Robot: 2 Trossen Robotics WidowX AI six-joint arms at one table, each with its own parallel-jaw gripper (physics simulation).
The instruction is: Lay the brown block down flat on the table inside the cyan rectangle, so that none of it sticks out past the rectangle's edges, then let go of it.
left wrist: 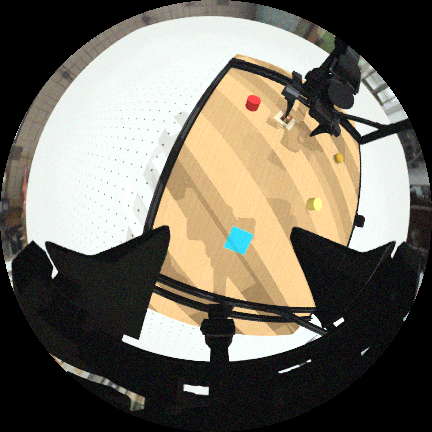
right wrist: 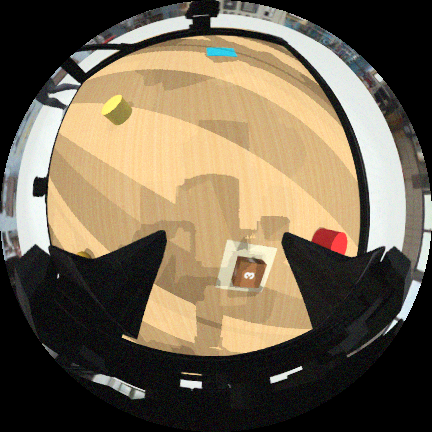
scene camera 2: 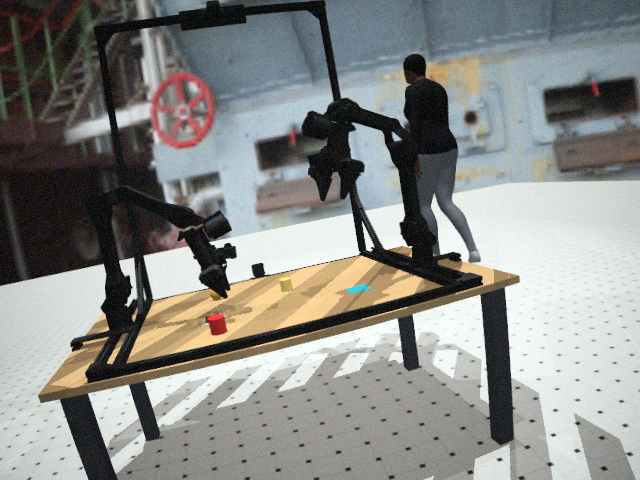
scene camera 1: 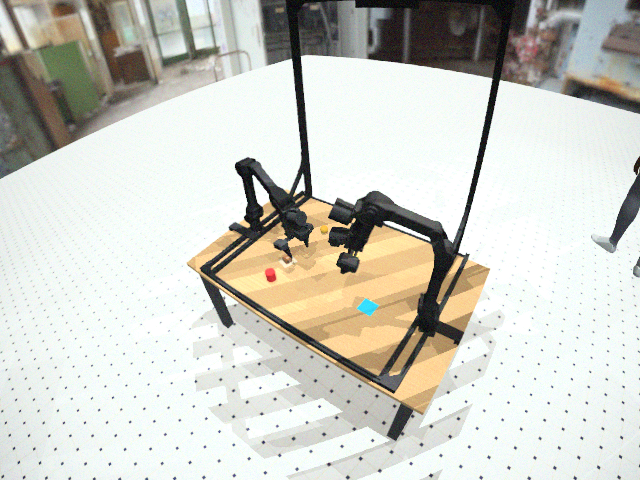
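Seen in the pictures: left gripper, fingertip midpoint: (left wrist: 233, 232) (scene camera 2: 332, 200); right gripper, fingertip midpoint: (left wrist: 297, 126) (right wrist: 226, 237) (scene camera 2: 227, 294) (scene camera 1: 299, 252); left arm's base at its link origin: (left wrist: 217, 310) (scene camera 2: 424, 263) (scene camera 1: 427, 325); right arm's base at its link origin: (left wrist: 306, 89) (scene camera 2: 121, 327) (scene camera 1: 256, 228).
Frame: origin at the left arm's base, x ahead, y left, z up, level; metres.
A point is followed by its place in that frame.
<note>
The brown block (scene camera 1: 286, 259) @[x 0.636, y -0.208, z 0.000 m] (left wrist: 286, 119) @[x 0.623, y -0.213, z -0.002 m] (right wrist: 248, 273) @[x 0.634, y -0.219, z 0.000 m], marked with a 3, rests on a cream square (right wrist: 226, 265) @[x 0.621, y -0.238, z -0.018 m] on the table. In scene camera 2 it is mostly hidden behind the red cylinder. The cyan rectangle (scene camera 1: 368, 306) @[x 0.235, y -0.055, z -0.018 m] (scene camera 2: 358, 288) @[x 0.236, y -0.052, z -0.018 m] (left wrist: 238, 240) @[x 0.237, y -0.052, z -0.018 m] (right wrist: 221, 52) @[x 0.248, y -0.056, z -0.018 m] lies bare on the table, far from the block. My right gripper (scene camera 1: 298, 251) @[x 0.574, y -0.223, z 0.041 m] (right wrist: 226, 237) @[x 0.574, y -0.223, z 0.041 m] is open and empty, low above the table near the block; in the right wrist view the block shows between and below the fingertips, nearer the right finger. My left gripper (scene camera 2: 333, 198) @[x 0.314, y 0.000, z 0.259 m] (left wrist: 233, 232) @[x 0.314, y 0.000, z 0.259 m] is open and empty, high above the table.
A red cylinder (scene camera 1: 270, 274) @[x 0.657, y -0.085, z 0.023 m] (scene camera 2: 217, 324) @[x 0.672, y -0.078, z 0.009 m] (left wrist: 253, 103) @[x 0.646, y -0.096, z 0.020 m] (right wrist: 330, 241) @[x 0.649, y -0.111, z 0.020 m] stands near the block. A yellow cylinder (scene camera 2: 285, 284) @[x 0.358, y -0.271, z 0.006 m] (left wrist: 314, 204) @[x 0.344, y -0.274, z 0.020 m] (right wrist: 117, 110) @[x 0.366, y -0.281, z 0.010 m] and a small orange object (scene camera 1: 324, 228) @[x 0.527, y -0.438, z 0.014 m] (scene camera 2: 216, 295) @[x 0.539, y -0.430, z 0.000 m] (left wrist: 339, 158) @[x 0.524, y -0.438, z 0.013 m] are toward the back. Black rails run along the table edges.
</note>
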